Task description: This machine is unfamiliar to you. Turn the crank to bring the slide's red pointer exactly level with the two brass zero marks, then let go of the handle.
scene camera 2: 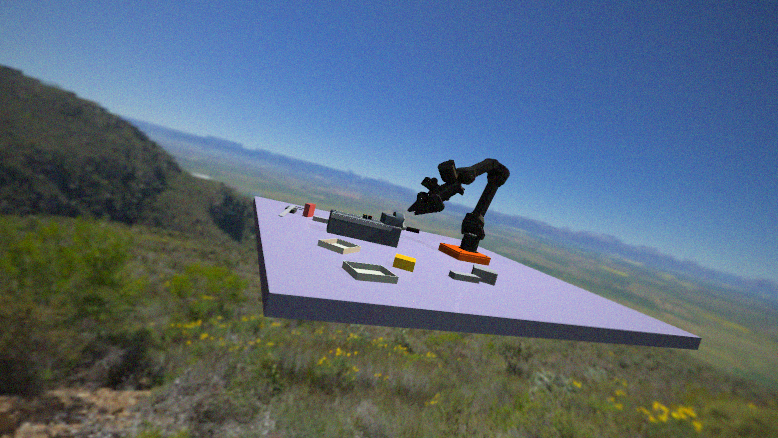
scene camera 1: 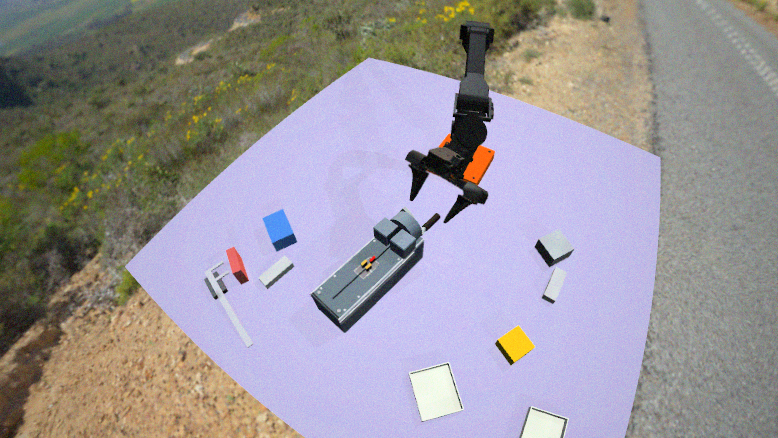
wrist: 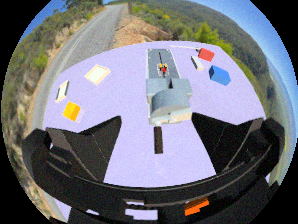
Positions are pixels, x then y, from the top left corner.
Labels:
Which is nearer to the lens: the grey l-shaped tool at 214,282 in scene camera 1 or the yellow block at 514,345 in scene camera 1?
The yellow block.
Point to a blue block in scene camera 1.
279,230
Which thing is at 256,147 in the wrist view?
My gripper.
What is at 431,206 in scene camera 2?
My gripper.

